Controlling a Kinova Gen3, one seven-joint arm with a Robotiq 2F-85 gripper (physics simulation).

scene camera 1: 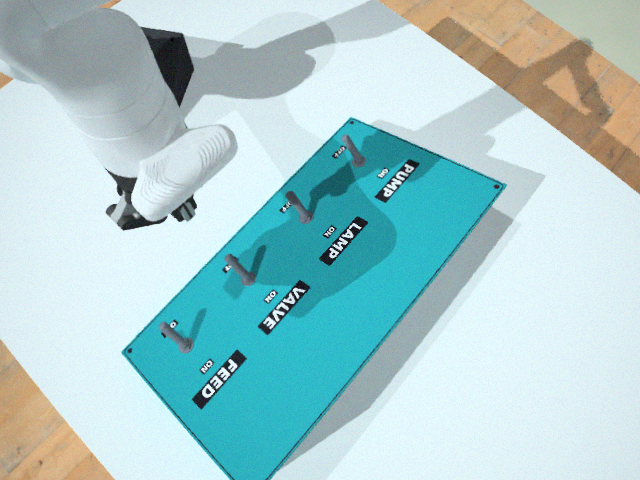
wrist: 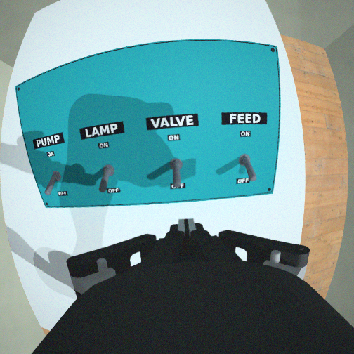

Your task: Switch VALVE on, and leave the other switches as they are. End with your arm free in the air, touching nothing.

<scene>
The gripper shows in scene camera 1 and in the wrist view. The same spot on a teal panel: (wrist: 207,104) is (scene camera 1: 265,351). The same spot on the gripper: (scene camera 1: 185,211) is (wrist: 189,225).
</scene>
